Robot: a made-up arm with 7 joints.
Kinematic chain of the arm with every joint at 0, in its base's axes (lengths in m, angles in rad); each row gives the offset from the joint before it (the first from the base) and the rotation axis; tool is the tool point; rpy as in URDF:
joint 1: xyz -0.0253 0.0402 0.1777 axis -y
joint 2: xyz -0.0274 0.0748 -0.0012 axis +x
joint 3: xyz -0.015 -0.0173 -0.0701 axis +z
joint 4: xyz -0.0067 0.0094 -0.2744 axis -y
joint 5: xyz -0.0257 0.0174 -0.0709 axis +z
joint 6: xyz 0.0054 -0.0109 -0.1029 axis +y
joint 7: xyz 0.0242 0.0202 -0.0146 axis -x
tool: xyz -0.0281 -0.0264 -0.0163 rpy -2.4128 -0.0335 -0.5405
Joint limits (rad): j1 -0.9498..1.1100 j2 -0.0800..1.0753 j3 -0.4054..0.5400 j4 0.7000..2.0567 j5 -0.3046..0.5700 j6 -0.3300..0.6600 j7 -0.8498..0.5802
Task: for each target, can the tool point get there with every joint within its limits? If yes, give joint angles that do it. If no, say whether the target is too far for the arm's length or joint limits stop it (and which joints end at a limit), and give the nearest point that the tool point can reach.
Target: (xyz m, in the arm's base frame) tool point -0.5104 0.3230 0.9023
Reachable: no: too far | nearest point 0.0394 0.3944 0.2602 | short by 0.848 m
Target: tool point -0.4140 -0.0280 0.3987
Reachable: no: joint limits stop it (at a limit: joint 1, joint 2, joint 3, joint 4, joint 5, joint 6, joint 7) | nearest point -0.1814 0.0162 -0.0690 | short by 0.524 m
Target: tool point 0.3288 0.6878 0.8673
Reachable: no: too far | nearest point 0.1696 0.4790 0.2578 | short by 0.664 m
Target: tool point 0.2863 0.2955 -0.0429
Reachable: yes | joints 0.5120 0.5423 -0.1535 1.5776 0.0137 0.4924 -0.6976
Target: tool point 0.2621 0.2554 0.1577
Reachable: yes | joints 0.9468 0.5002 0.0368 1.9505 0.2725 -0.1404 -0.2360
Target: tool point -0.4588 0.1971 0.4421
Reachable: no: joint limits stop it (at a limit: joint 1, joint 3, joint 4, joint 5, joint 6, joint 7) | nearest point -0.1796 0.2207 -0.0457 | short by 0.563 m
